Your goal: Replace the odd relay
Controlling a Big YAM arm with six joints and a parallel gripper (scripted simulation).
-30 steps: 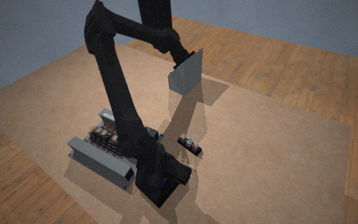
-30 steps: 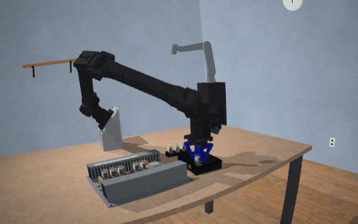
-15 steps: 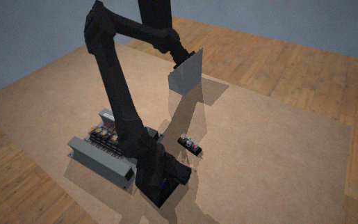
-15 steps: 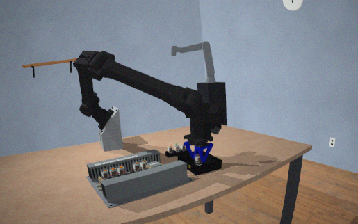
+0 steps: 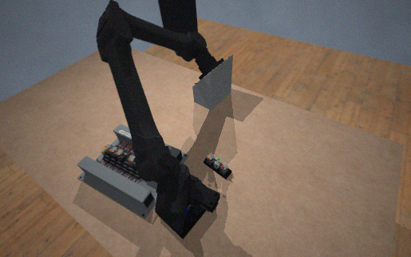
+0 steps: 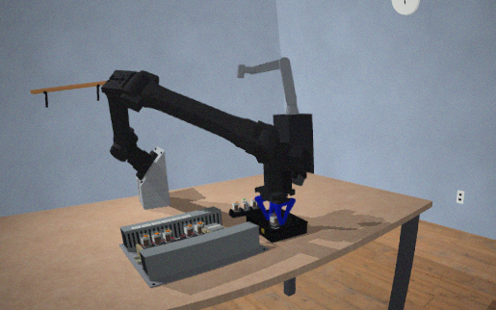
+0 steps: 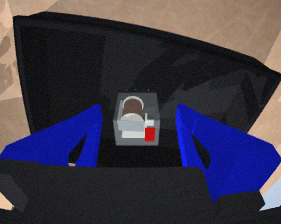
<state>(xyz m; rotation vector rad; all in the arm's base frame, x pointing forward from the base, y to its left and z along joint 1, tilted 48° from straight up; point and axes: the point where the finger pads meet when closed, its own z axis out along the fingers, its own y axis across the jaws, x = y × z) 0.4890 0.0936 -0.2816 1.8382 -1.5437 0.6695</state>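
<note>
My gripper is now 1 cm above the black tray.
</note>
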